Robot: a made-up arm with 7 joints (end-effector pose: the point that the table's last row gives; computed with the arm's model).
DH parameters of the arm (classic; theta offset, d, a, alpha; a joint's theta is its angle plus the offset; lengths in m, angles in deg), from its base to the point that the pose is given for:
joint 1: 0 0.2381 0 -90
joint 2: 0 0 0 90
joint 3: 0 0.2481 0.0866 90
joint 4: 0 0 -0.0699 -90
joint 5: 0 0.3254 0 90
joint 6: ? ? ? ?
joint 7: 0 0 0 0
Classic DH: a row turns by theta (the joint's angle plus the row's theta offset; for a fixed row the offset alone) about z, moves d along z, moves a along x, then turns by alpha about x.
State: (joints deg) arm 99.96 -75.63 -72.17 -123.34 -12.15 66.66 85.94
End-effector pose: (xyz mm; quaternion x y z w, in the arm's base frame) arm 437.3 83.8 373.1 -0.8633 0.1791 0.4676 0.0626
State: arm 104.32 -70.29 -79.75 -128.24 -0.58 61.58 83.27
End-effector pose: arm 404.8 140.0 306.8 0.7995 -0.0927 -0.5932 0.0175
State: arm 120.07 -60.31 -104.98 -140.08 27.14 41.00 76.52
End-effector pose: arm 272.5 201.7 162.6 0.4553 0.1093 -0.8684 0.1634
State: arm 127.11 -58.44 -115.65 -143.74 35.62 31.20 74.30
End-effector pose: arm 226.2 199.5 133.7 0.2903 0.1691 -0.9256 0.1742
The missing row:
joint 6: 0 0 0.1218 90
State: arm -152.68 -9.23 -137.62 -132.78 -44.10 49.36 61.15
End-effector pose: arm 183.7 354.0 158.6 0.6668 0.1128 0.0332 0.7359
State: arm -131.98 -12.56 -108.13 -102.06 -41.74 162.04 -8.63
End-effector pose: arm -257.1 423.9 539.3 -0.1902 -0.8495 -0.4014 0.2846
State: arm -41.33 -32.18 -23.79 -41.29 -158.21 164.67 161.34
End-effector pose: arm -47.9 -93.9 834.5 -0.1049 -0.1192 0.8570 0.4902
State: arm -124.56 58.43 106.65 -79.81 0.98 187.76 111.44
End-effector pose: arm 74.9 -495.1 580.3 0.1758 0.5227 -0.3331 0.7648
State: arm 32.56 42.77 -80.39 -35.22 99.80 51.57 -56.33
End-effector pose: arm 570.8 73.1 628.0 -0.7476 -0.5755 -0.1376 0.3016
